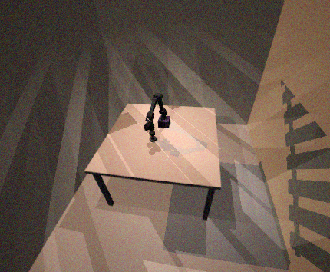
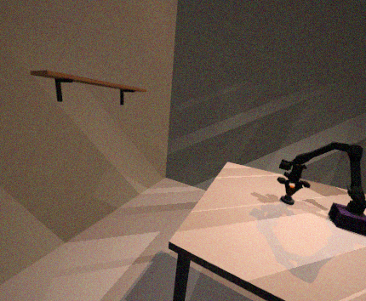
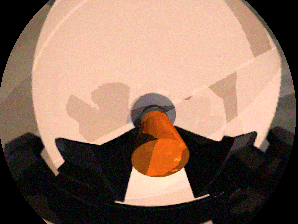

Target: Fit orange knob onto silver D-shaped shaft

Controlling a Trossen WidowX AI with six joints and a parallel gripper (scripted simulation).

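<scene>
My gripper tip is now 40 mm above the round dark pedestal. The rest, counted from my gripper tip: orange knob (30 mm above).
</scene>
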